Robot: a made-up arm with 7 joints. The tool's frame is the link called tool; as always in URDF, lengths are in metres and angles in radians.
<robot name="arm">
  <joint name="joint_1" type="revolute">
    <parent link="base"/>
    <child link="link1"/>
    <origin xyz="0 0 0"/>
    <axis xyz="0 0.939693 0.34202"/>
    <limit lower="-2.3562" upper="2.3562" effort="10" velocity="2"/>
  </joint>
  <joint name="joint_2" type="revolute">
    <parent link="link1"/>
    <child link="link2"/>
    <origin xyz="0 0 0"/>
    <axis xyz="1 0 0"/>
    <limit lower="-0.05" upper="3.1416" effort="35" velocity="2.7"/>
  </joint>
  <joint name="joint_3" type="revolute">
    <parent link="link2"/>
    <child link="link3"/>
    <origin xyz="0 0 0"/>
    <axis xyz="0 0 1"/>
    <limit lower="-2.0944" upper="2.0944" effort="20" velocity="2.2"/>
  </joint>
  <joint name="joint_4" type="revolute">
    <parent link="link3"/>
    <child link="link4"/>
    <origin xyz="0.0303 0 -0.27"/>
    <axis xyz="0 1 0"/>
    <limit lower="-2.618" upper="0.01" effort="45" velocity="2.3"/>
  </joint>
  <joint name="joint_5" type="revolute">
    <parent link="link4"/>
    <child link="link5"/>
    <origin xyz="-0.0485 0 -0.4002"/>
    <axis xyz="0 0 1"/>
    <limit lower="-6.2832" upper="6.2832" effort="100" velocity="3.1"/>
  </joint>
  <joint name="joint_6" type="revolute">
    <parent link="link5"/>
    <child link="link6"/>
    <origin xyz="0 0 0"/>
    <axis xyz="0 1 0"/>
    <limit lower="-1.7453" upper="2.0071" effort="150" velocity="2.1"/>
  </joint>
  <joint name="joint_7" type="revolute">
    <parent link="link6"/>
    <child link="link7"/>
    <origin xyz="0 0 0"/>
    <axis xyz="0 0 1"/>
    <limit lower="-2.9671" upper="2.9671" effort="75" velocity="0.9"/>
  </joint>
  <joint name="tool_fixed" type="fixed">
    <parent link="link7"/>
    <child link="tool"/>
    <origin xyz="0 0 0"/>
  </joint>
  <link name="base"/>
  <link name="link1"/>
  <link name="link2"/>
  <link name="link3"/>
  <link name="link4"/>
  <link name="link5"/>
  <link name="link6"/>
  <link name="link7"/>
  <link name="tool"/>
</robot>
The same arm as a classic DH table. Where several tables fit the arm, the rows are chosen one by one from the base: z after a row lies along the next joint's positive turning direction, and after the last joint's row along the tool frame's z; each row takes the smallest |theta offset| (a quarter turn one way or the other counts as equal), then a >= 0, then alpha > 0; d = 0 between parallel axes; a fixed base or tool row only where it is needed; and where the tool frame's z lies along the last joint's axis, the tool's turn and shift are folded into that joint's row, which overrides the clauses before.
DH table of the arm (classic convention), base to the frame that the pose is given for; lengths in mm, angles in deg. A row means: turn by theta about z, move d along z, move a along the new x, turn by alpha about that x. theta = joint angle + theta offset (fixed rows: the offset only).
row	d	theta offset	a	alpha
base (fixed)	0.0	0.00	0.0	-70.00
joint_1	0.0	90.00	0.0	90.00
joint_2	0.0	70.00	0.0	-90.00
joint_3	-270.0	-90.00	30.3	-90.00
joint_4	0.0	0.00	-48.5	90.00
joint_5	-400.2	0.00	0.0	-90.00
joint_6	0.0	0.00	0.0	90.00
joint_7	0.0	0.00	0.0	0.00
Joint limits (deg, base to tool): -135.00..135.00 -2.86..180.00 -120.00..120.00 -150.00..0.57 -360.00..360.00 -100.00..115.00 -170.00..170.00

